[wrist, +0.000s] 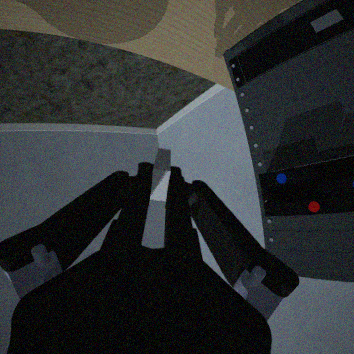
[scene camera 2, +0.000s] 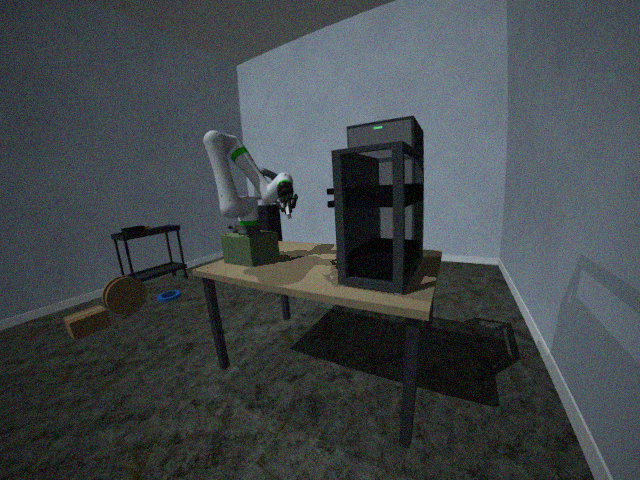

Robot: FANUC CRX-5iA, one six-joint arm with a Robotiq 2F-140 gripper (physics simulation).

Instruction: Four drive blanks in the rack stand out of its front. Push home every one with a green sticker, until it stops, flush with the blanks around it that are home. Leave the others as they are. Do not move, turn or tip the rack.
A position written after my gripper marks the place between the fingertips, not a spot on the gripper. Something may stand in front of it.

I see my gripper (wrist: 162, 159) and a dark rack (scene camera 2: 361, 252).
The dark rack also shows in the wrist view (wrist: 285, 75).
